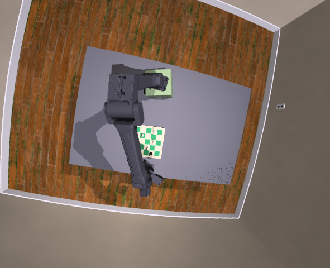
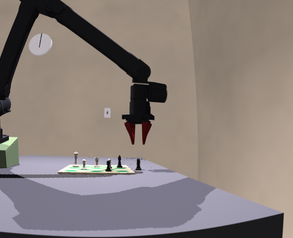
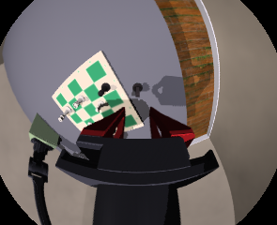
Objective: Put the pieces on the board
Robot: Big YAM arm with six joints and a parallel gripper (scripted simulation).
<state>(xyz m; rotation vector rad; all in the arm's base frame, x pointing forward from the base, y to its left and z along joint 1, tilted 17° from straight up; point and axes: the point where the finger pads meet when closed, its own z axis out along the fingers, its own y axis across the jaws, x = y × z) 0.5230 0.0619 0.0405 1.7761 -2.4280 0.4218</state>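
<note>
The green-and-cream chessboard is 14 cm behind my hand, 2 cm to the right of it and 9 cm below it.
</note>
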